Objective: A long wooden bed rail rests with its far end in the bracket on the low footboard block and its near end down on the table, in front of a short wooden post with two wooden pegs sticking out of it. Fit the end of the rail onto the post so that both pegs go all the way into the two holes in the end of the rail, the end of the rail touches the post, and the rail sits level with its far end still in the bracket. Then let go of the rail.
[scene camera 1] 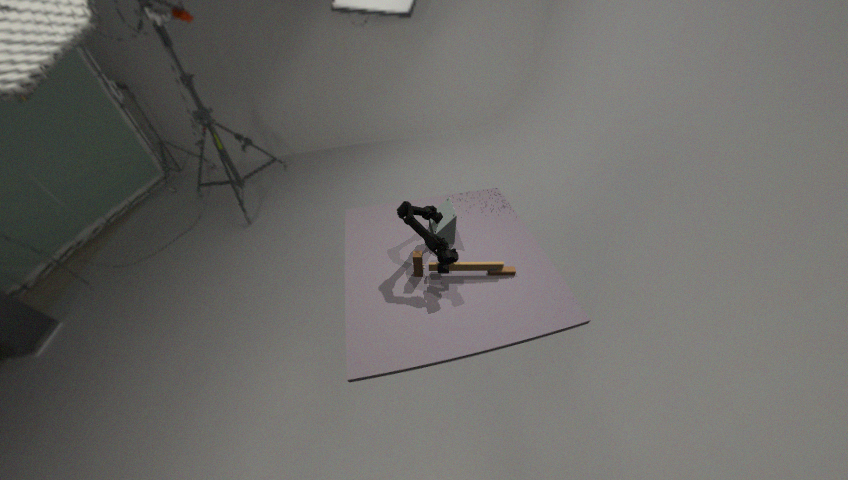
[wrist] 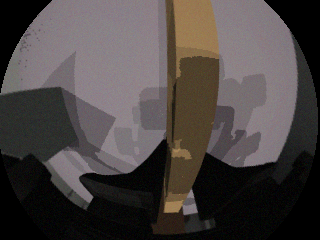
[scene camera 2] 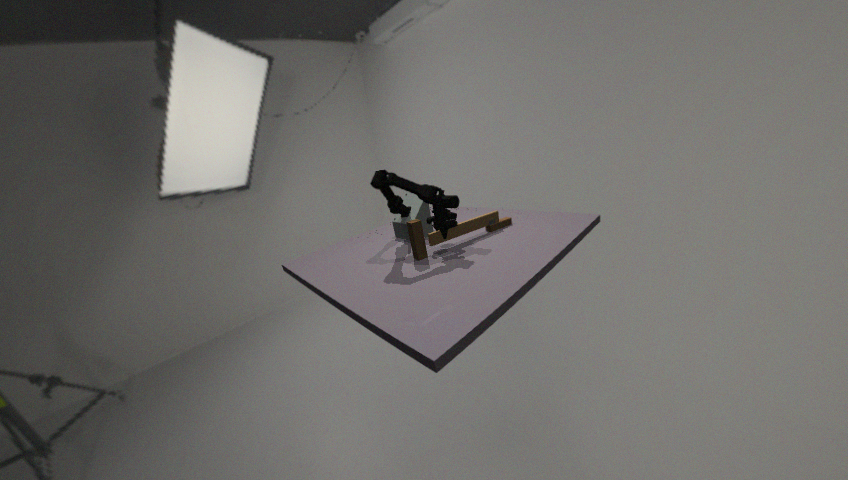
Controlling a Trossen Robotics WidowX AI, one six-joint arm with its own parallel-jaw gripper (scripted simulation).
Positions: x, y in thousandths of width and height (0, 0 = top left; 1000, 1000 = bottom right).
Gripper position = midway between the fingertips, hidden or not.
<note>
I see my gripper (wrist: 545, 594) and a long wooden rail (scene camera 2: 562, 466).
</note>
